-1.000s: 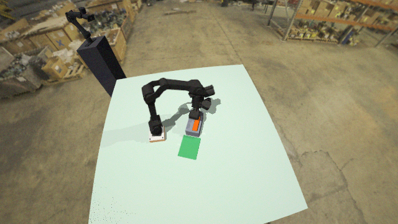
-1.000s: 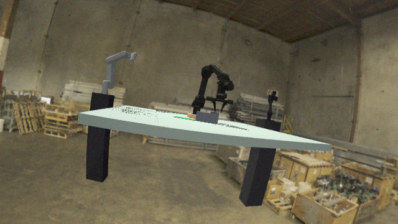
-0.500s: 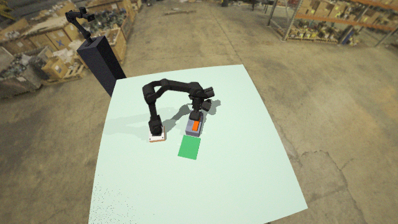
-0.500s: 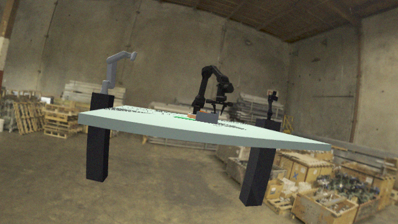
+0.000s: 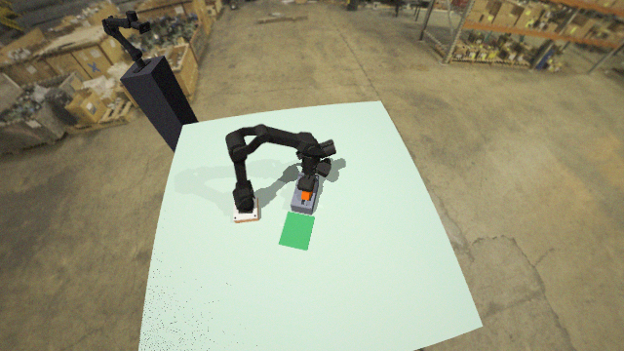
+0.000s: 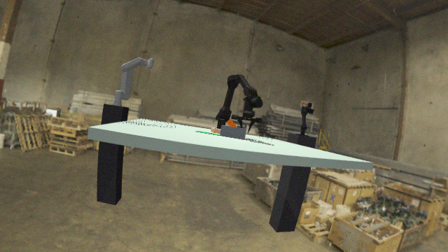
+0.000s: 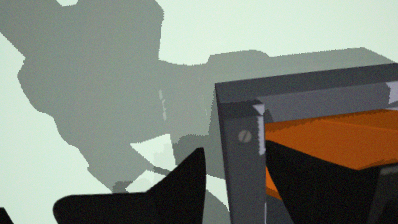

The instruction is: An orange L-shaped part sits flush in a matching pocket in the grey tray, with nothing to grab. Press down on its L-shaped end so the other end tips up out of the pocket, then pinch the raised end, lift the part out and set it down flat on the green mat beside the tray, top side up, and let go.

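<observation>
Right now my gripper tip is 2 cm past the orange L-shaped part, 5 cm to the left of it and 1 cm below it. The rest, counted from my gripper tip: green mat 7 cm behind, 21 cm to the right, 5 cm below.
</observation>
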